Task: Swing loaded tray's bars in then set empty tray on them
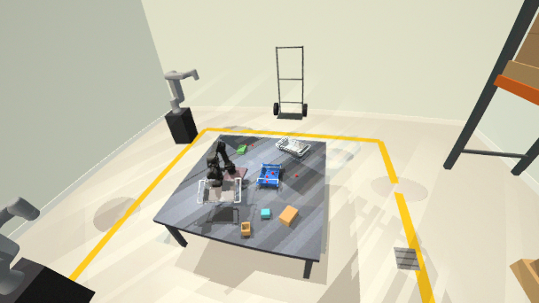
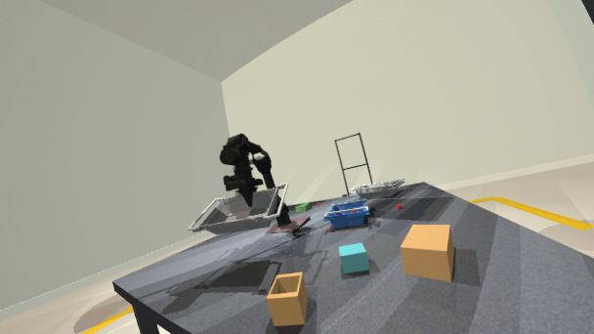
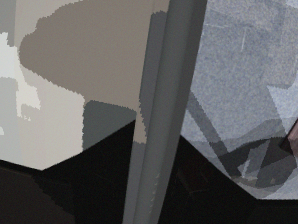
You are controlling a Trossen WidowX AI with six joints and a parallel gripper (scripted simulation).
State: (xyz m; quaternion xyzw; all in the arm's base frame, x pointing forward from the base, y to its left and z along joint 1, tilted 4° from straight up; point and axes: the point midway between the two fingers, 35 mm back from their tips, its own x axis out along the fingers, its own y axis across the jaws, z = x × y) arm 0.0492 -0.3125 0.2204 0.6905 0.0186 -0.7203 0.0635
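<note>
The grey tray lies 1 cm ahead of my gripper tip and 7 cm to the right of it. The rest, counted from my gripper tip: orange box 51 cm ahead, 14 cm to the right, 15 cm below; small box 22 cm ahead, 26 cm to the right, 16 cm below; teal cube 34 cm ahead, 12 cm to the right, 16 cm below.
</note>
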